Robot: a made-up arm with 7 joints.
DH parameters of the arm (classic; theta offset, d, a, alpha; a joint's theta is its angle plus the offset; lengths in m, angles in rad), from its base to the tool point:
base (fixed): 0 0.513 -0.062 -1.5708
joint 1: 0 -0.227 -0.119 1.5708
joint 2: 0 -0.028 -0.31 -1.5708
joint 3: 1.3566 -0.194 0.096 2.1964
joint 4: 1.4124 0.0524 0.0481 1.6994
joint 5: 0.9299 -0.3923 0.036 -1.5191
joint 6: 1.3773 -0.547 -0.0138 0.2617
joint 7: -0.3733 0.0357 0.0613 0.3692
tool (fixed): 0.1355 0.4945 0 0
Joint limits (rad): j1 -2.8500..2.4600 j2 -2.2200..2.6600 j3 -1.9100..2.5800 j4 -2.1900..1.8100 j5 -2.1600..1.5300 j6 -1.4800..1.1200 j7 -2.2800..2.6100
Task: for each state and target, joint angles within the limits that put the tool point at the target. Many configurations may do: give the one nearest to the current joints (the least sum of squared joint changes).
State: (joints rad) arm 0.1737 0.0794 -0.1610 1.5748 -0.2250 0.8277 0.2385
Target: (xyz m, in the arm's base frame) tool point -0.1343 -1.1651 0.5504
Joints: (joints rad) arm -0.0056 0.4527 -0.2221 1.8100 0.3748 0.7281 0.2646
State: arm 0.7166 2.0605 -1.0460 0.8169 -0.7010 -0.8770 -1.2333
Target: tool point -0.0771 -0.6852 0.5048
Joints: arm 0.7208 1.4644 -1.2358 0.9913 -0.8106 -0.4147 -0.9430
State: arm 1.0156 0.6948 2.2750 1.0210 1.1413 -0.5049 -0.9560
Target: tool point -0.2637 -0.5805 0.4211
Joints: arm 0.8759 0.9525 1.8717 0.8058 0.7491 -0.5373 -0.8830
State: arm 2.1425 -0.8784 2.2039 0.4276 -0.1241 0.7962 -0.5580
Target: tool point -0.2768 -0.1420 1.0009
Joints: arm 2.2564 -0.9389 2.1629 0.3105 -0.3353 0.6130 -0.6749
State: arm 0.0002 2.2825 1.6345 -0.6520 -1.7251 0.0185 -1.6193
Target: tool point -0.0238 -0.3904 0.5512
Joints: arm -0.1046 2.3259 1.4799 -0.2368 -2.0977 0.2222 -1.3558
